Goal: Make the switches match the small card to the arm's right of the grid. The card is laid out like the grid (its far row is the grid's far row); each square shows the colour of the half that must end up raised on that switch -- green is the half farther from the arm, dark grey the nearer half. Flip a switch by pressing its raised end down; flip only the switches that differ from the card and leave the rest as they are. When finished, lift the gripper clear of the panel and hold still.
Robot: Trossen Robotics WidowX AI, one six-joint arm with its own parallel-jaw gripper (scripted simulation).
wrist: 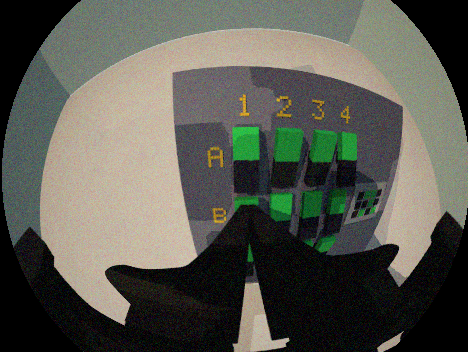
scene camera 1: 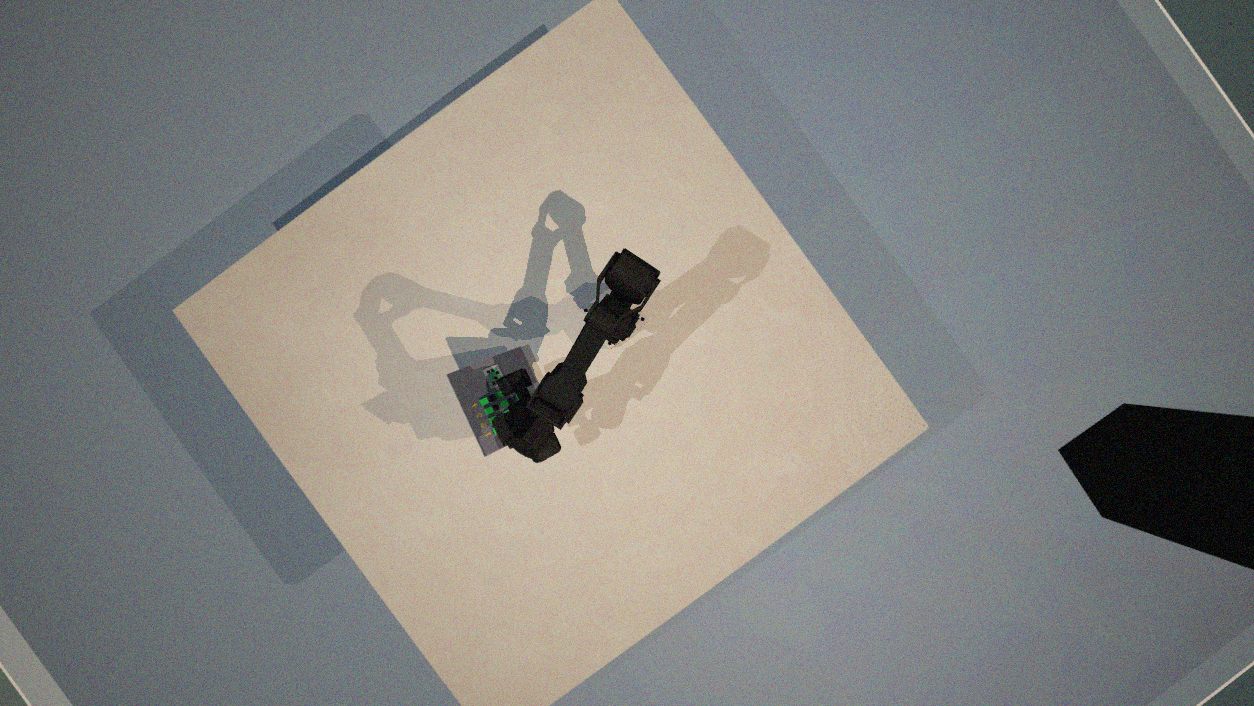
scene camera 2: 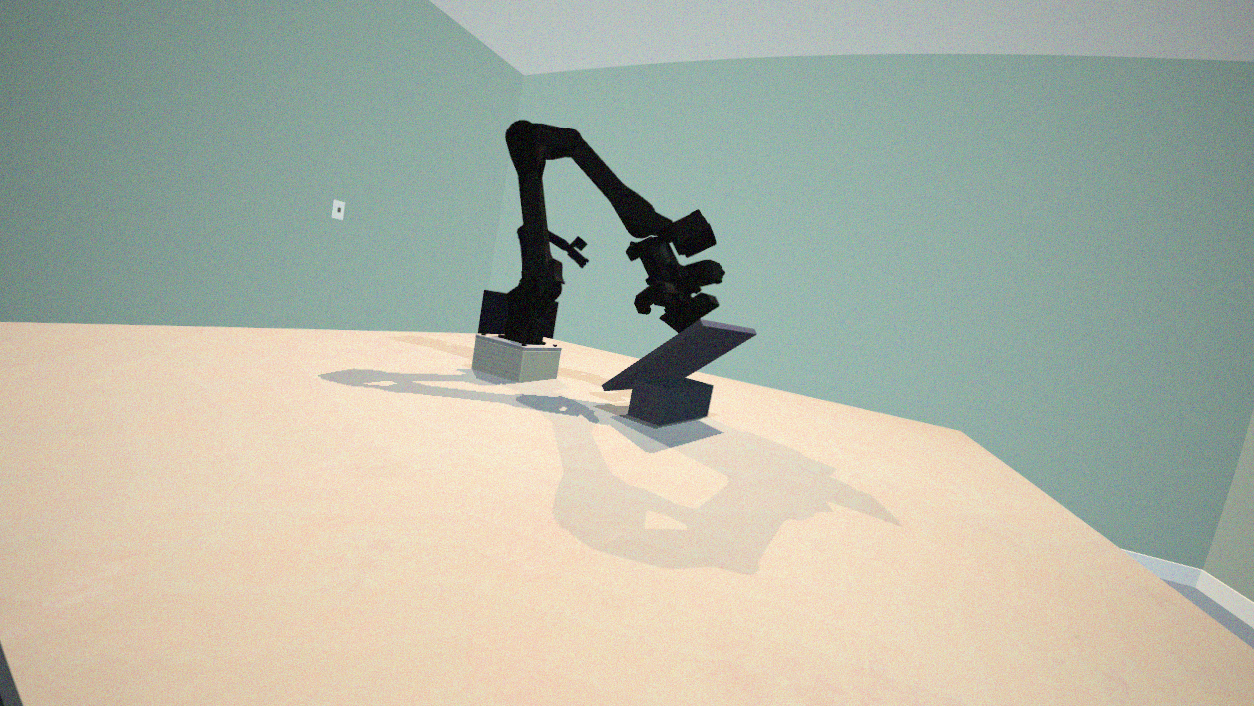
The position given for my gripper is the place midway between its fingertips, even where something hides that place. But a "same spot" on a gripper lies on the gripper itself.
my gripper: wrist; scene camera 1 513,421; scene camera 2
same spot on my gripper: (scene camera 2: 682,312) = (wrist: 284,308)
